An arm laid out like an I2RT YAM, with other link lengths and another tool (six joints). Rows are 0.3 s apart.
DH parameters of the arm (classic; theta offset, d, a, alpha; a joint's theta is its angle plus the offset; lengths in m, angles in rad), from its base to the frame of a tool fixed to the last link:
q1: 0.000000 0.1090 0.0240 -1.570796
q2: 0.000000 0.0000 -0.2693 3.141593
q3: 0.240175 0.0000 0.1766 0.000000
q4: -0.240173 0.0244 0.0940 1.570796
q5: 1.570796 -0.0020 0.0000 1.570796
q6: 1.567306 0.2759 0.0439 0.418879
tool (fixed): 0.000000 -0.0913 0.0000 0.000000
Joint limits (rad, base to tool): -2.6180..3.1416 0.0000..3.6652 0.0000..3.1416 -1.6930..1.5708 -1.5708..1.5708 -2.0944..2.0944
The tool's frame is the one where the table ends.
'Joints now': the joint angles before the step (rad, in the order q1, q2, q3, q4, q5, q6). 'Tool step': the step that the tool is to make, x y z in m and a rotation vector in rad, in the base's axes. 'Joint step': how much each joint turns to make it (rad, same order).
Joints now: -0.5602, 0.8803, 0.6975, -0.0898, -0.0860, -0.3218
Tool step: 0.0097, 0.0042, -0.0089, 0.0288, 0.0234, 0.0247
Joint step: 0.0257, 0.0503, 0.0003, 0.0161, -0.0026, 0.0122
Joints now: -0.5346, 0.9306, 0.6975, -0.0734, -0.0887, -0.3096
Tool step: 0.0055, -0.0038, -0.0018, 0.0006, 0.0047, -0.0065
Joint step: 0.0059, 0.0316, -0.0002, 0.0276, 0.0124, 0.0020
